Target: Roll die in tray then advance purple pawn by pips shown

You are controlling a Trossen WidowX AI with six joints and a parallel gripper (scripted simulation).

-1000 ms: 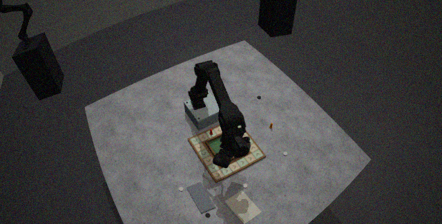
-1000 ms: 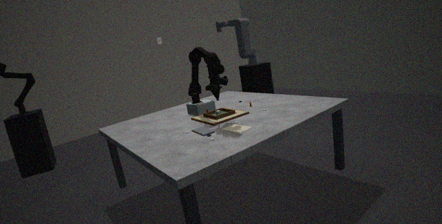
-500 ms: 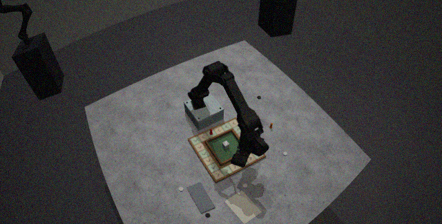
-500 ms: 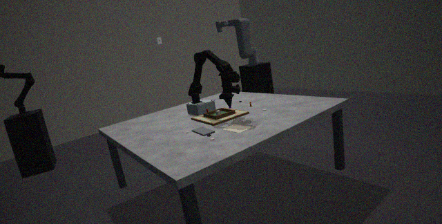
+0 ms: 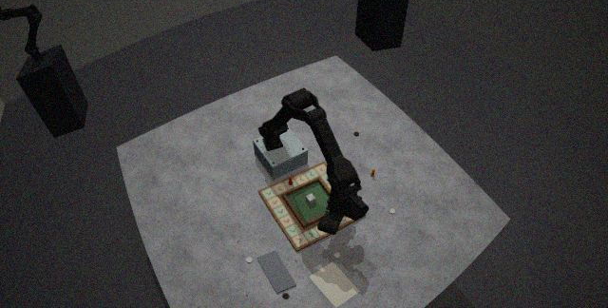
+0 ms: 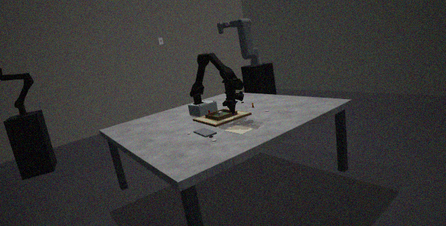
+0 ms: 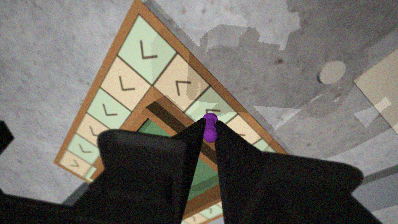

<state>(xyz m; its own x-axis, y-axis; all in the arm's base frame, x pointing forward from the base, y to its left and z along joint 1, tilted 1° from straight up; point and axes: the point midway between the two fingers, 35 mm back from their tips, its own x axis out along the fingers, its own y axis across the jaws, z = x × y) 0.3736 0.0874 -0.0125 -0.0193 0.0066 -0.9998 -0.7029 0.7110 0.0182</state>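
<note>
The purple pawn is 10 mm above my gripper tip. Also, from my gripper tip: white die: 120 mm behind, 40 mm to the right, 10 mm below; red pawn: 220 mm behind, 80 mm to the right, 10 mm below; green tray: 110 mm behind, 40 mm to the right, 30 mm below.
</note>
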